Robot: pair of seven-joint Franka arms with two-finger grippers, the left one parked.
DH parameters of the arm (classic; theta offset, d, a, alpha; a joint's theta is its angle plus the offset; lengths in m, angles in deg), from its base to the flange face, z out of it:
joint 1: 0 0.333 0 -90
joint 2: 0 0 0 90
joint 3: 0 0.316 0.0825 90
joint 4: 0 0 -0.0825 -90
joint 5: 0 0.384 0 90
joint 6: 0 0 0.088 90
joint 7: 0 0.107 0 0
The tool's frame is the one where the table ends.
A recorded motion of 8 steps. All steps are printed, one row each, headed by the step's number.
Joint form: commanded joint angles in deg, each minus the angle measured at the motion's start. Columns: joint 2, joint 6, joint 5, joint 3, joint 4, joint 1, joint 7.
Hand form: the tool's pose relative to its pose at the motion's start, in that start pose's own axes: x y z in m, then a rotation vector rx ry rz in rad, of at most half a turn. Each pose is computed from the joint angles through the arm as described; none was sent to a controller.
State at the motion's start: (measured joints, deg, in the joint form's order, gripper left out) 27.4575 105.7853 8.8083 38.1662 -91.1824 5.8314 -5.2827
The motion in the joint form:
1: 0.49 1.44 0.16 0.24 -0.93 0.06 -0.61
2: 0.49 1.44 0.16 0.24 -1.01 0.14 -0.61
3: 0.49 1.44 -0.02 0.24 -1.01 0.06 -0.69
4: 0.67 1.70 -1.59 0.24 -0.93 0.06 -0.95
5: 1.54 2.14 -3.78 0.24 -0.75 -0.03 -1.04
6: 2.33 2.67 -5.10 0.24 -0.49 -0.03 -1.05
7: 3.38 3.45 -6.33 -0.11 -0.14 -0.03 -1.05
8: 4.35 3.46 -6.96 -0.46 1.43 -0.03 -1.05
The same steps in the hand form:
1: 0.0014 0.0003 0.0101 0.0075 0.0021 -0.0100
2: 0.0013 -0.0004 0.0111 0.0075 0.0001 -0.0111
3: 0.0012 0.0006 0.0107 0.0046 0.0004 -0.0122
4: 0.0020 0.0035 0.0111 -0.0199 0.0015 -0.0242
5: 0.0044 0.0111 0.0156 -0.0472 -0.0017 -0.0325
6: 0.0072 0.0161 0.0190 -0.0612 -0.0002 -0.0370
7: 0.0109 0.0257 0.0232 -0.0731 0.0045 -0.0345
8: 0.0162 0.0333 0.0180 -0.0768 0.0188 -0.0300

